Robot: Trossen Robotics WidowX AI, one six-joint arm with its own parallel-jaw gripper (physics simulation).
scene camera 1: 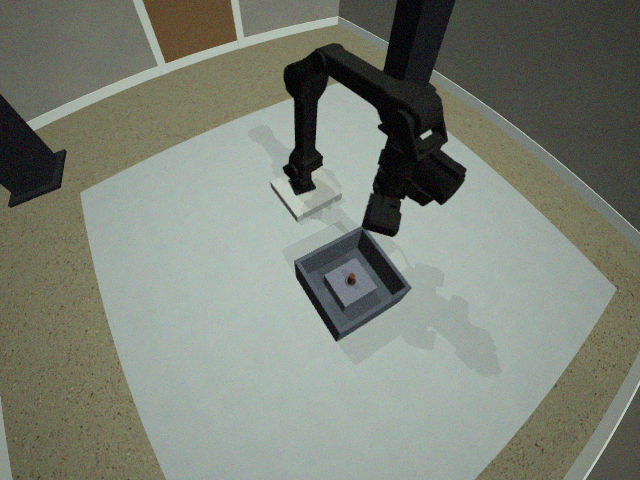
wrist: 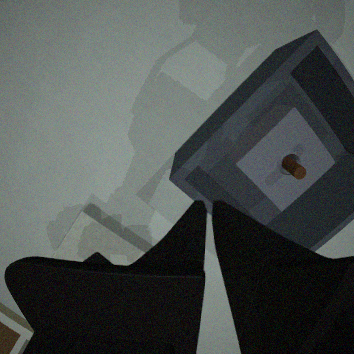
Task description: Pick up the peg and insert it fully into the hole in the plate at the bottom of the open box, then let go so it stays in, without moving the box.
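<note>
The orange-brown peg stands in the hole of the light plate, and its upper part sticks out above the plate. How deep it sits cannot be told. The plate lies at the bottom of the grey-blue open box. My gripper is shut with nothing between its fingers. It is above the box's back corner in the scene view, apart from the peg. Its fingertips are hard to make out in that view.
The arm's pale base plate lies behind the box. The box stands on a large pale mat. Dark posts stand at the back right and at the left.
</note>
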